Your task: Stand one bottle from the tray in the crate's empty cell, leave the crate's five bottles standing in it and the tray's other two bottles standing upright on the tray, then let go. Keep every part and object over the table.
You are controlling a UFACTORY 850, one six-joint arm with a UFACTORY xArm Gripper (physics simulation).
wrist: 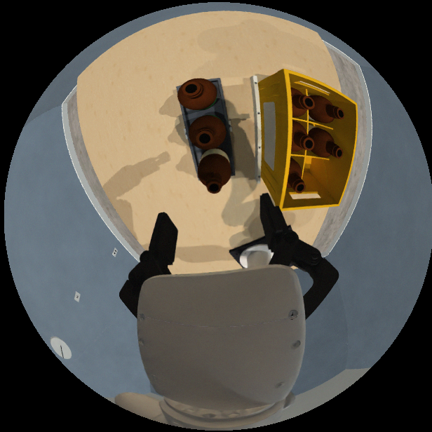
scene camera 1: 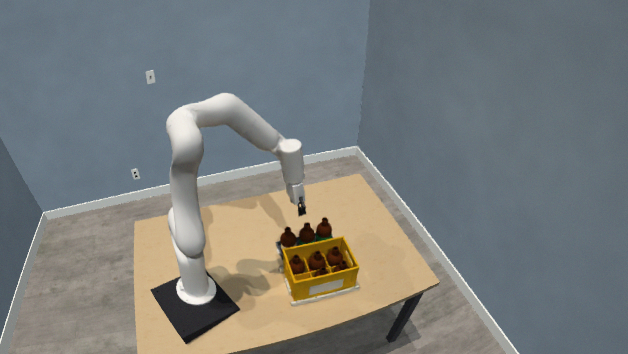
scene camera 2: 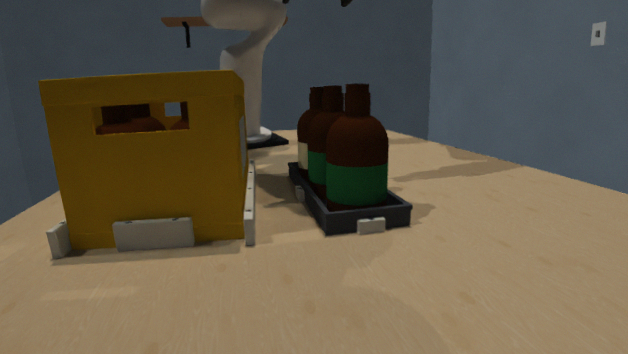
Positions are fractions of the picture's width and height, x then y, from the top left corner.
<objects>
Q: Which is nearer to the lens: the green-labelled bottle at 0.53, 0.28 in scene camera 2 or the cream-labelled bottle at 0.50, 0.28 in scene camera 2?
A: The green-labelled bottle.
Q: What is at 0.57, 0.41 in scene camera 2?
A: A green-labelled bottle.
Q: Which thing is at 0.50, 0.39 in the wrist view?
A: A cream-labelled bottle.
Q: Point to a green-labelled bottle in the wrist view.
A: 0.48, 0.30
</objects>
